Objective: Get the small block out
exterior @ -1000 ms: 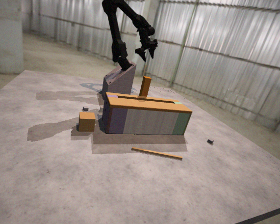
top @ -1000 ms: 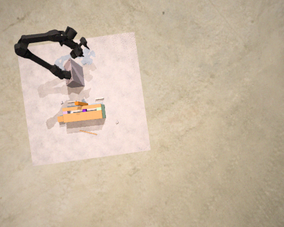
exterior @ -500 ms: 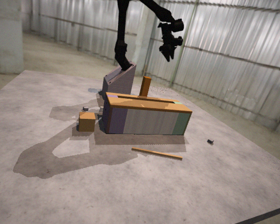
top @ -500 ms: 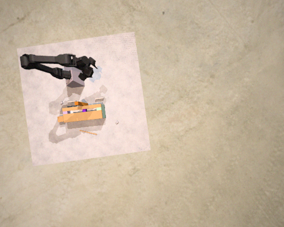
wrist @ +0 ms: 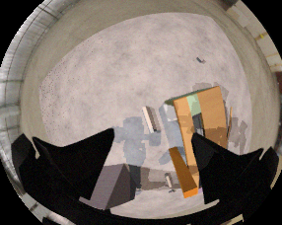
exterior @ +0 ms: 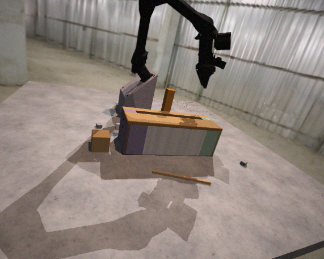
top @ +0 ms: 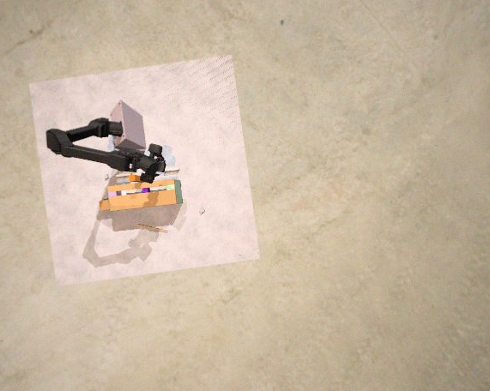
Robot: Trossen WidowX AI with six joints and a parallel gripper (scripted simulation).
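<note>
Now: gripper tip 6 cm short of the clear-fronted box, 19 cm to the left of it and 19 cm above it. The rest, counted from my gripper tip: orange bar 1 cm ahead, 18 cm to the right, 14 cm below; thin orange stick 30 cm ahead, 23 cm to the right, 24 cm below; purple block 7 cm ahead, 18 cm to the right, 16 cm below.
</note>
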